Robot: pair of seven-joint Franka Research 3 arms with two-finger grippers.
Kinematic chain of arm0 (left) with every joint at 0, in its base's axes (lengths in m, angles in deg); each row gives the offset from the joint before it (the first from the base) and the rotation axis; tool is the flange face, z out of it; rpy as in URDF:
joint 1: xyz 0 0 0.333 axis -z
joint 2: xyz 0 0 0 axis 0.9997 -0.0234 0
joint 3: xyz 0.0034 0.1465 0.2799 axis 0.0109 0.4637 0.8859
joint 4: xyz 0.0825 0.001 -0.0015 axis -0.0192 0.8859 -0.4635
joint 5: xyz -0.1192 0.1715 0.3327 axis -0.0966 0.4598 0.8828
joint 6: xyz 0 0 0 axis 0.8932 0.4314 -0.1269
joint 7: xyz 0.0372 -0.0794 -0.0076 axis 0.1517 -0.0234 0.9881
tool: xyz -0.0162 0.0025 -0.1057 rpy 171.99 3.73 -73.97
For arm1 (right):
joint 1: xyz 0 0 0.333 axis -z
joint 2: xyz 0 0 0 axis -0.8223 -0.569 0
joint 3: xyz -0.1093 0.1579 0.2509 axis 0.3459 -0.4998 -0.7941
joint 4: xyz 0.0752 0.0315 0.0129 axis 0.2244 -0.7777 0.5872
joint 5: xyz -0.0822 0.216 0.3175 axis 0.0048 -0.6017 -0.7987
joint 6: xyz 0 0 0 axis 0.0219 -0.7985 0.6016
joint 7: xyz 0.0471 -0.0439 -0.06 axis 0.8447 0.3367 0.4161
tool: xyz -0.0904 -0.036 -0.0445 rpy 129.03 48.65 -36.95
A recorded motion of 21 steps. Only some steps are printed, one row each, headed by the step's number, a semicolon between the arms.
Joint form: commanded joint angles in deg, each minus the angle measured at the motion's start. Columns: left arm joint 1, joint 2, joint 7, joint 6, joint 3, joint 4, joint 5; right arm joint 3, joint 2, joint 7, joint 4, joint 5, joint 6, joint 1.
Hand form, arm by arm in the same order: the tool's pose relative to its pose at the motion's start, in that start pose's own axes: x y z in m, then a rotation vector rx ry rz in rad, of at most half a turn. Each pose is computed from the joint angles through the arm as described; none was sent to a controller.
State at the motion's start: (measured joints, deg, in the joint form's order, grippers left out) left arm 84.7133 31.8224 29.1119 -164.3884 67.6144 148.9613 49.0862; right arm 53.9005 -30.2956 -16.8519 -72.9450 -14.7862 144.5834 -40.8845
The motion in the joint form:
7: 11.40 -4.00 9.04 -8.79 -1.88 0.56 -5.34; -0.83 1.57 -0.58 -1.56 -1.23 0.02 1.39
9: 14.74 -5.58 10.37 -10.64 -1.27 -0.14 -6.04; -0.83 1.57 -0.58 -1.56 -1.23 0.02 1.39
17: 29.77 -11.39 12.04 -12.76 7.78 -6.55 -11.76; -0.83 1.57 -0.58 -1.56 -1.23 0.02 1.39
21: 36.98 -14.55 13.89 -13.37 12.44 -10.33 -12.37; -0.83 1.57 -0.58 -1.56 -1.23 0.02 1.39
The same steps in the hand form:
7: -0.0489 0.0823 0.0396 -0.0561 0.0103 -0.0132; -0.0077 0.0008 0.0003 0.0091 -0.0036 0.0202
9: -0.0584 0.1008 0.0481 -0.0682 0.0110 -0.0028; -0.0077 0.0008 0.0003 0.0091 -0.0036 0.0202
17: -0.0696 0.1607 0.0598 -0.1398 -0.0156 -0.0103; -0.0077 0.0008 0.0003 0.0091 -0.0036 0.0202
21: -0.0741 0.1904 0.0665 -0.1485 -0.0129 -0.0069; -0.0077 0.0008 0.0003 0.0091 -0.0036 0.0202

